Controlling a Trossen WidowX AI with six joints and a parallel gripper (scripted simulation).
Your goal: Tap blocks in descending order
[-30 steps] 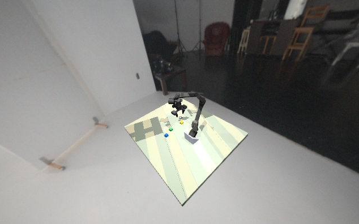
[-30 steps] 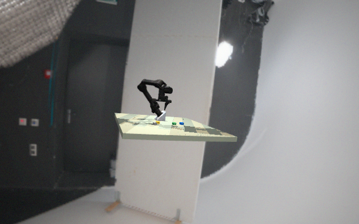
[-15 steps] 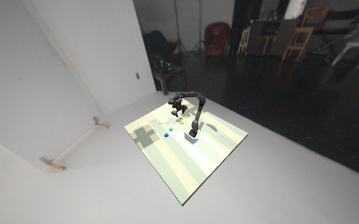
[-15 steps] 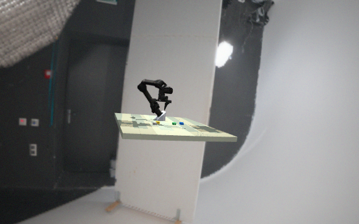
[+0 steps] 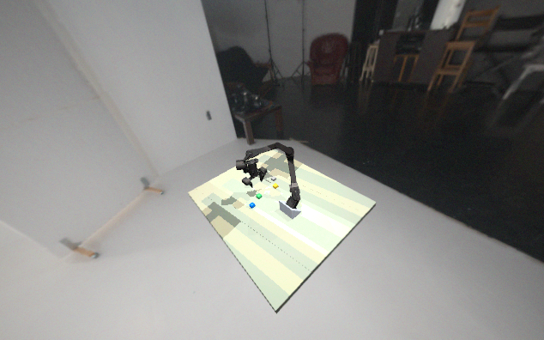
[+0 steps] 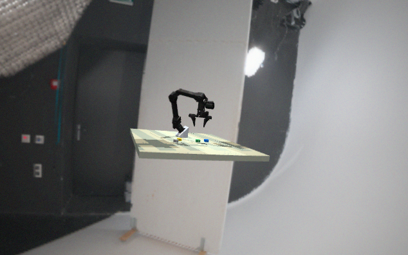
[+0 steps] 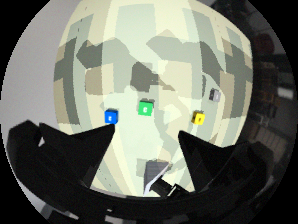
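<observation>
The yellow block lies 150 mm to the right of my gripper tip, 120 mm below it and 20 mm behind it. Round my gripper tip: grey-white block (210 mm to the right, 120 mm below, 60 mm ahead); then green block (120 mm below); then blue block (120 mm below, 90 mm to the left, 30 mm behind).
</observation>
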